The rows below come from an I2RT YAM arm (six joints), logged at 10 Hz.
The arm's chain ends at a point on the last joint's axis. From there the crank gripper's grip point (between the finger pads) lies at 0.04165 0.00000 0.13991 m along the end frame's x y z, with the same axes.
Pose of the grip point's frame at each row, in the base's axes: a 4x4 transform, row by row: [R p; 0 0 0 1], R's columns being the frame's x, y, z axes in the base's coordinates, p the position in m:
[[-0.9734 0.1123 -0.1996 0.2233], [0.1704 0.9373 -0.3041 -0.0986], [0.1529 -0.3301 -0.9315 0.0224], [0 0 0 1]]
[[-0.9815 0.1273 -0.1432 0.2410], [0.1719 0.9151 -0.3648 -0.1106], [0.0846 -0.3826 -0.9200 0.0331], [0 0 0 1]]
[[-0.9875 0.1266 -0.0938 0.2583], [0.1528 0.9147 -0.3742 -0.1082], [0.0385 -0.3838 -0.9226 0.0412], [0 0 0 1]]
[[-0.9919 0.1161 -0.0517 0.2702], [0.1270 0.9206 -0.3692 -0.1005], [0.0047 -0.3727 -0.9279 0.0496], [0 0 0 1]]
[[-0.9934 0.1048 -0.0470 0.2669], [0.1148 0.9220 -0.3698 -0.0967], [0.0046 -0.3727 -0.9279 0.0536], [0 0 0 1]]
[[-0.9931 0.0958 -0.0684 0.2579], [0.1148 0.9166 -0.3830 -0.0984], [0.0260 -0.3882 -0.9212 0.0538], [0 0 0 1]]
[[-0.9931 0.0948 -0.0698 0.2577], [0.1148 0.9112 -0.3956 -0.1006], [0.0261 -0.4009 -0.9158 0.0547], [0 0 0 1]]
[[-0.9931 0.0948 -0.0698 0.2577], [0.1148 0.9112 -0.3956 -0.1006], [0.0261 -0.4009 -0.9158 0.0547], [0 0 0 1]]
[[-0.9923 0.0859 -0.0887 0.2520], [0.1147 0.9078 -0.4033 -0.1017], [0.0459 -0.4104 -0.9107 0.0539], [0 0 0 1]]
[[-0.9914 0.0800 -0.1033 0.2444], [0.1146 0.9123 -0.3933 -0.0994], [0.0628 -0.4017 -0.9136 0.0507], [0 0 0 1]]
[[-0.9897 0.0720 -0.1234 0.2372], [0.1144 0.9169 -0.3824 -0.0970], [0.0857 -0.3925 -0.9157 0.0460], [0 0 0 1]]
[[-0.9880 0.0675 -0.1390 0.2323], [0.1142 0.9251 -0.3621 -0.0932], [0.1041 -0.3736 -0.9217 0.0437], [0 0 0 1]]
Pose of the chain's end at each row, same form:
[[-0.9734 0.1123 -0.1996 0.2918], [0.1704 0.9373 -0.3041 -0.0632], [0.1529 -0.3301 -0.9315 0.1464], [0 0 0 1]]
[[-0.9815 0.1273 -0.1432 0.3019], [0.1719 0.9151 -0.3648 -0.0667], [0.0846 -0.3826 -0.9200 0.1583], [0 0 0 1]]
[[-0.9875 0.1266 -0.0938 0.3126], [0.1528 0.9147 -0.3742 -0.0622], [0.0385 -0.3838 -0.9226 0.1687], [0 0 0 1]]
[[-0.9919 0.1161 -0.0517 0.3187], [0.1270 0.9206 -0.3692 -0.0541], [0.0047 -0.3727 -0.9279 0.1792], [0 0 0 1]]
[[-0.9934 0.1048 -0.0470 0.3149], [0.1148 0.9220 -0.3698 -0.0497], [0.0046 -0.3727 -0.9279 0.1832], [0 0 0 1]]
[[-0.9931 0.0958 -0.0684 0.3088], [0.1148 0.9166 -0.3830 -0.0496], [0.0260 -0.3882 -0.9212 0.1816], [0 0 0 1]]
[[-0.9931 0.0948 -0.0698 0.3088], [0.1148 0.9112 -0.3956 -0.0500], [0.0261 -0.4009 -0.9158 0.1817], [0 0 0 1]]
[[-0.9931 0.0948 -0.0698 0.3088], [0.1148 0.9112 -0.3956 -0.0500], [0.0261 -0.4009 -0.9158 0.1817], [0 0 0 1]]
[[-0.9923 0.0859 -0.0887 0.3057], [0.1147 0.9078 -0.4033 -0.0501], [0.0459 -0.4104 -0.9107 0.1794], [0 0 0 1]]
[[-0.9914 0.0800 -0.1033 0.3001], [0.1146 0.9123 -0.3933 -0.0491], [0.0628 -0.4017 -0.9136 0.1759], [0 0 0 1]]
[[-0.9897 0.0720 -0.1234 0.2957], [0.1144 0.9169 -0.3824 -0.0483], [0.0857 -0.3925 -0.9157 0.1705], [0 0 0 1]]
[[-0.9880 0.0675 -0.1390 0.2929], [0.1142 0.9251 -0.3621 -0.0473], [0.1041 -0.3736 -0.9217 0.1683], [0 0 0 1]]

